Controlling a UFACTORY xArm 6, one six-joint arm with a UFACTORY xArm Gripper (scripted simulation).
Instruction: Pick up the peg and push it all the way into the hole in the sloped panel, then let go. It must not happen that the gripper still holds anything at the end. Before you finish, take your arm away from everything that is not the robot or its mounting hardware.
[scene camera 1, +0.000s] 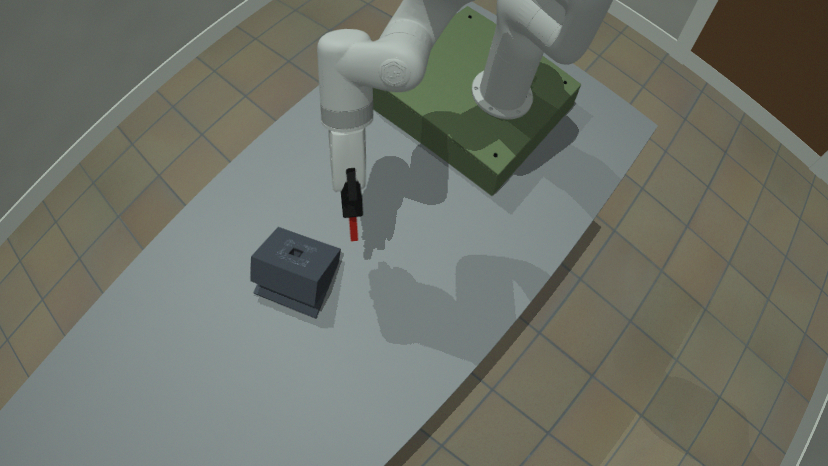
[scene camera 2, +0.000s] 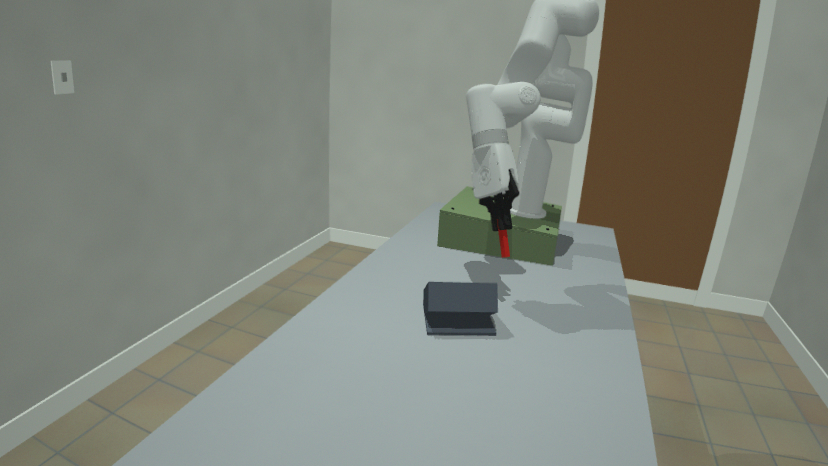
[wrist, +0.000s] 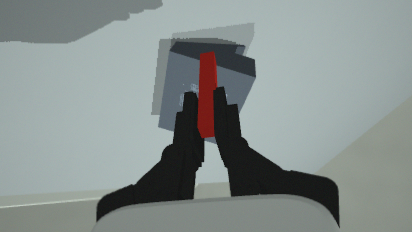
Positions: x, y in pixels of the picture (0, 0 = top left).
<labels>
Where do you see a red peg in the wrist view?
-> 208, 71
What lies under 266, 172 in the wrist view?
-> The gripper.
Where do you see the gripper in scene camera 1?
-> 352, 212
</labels>
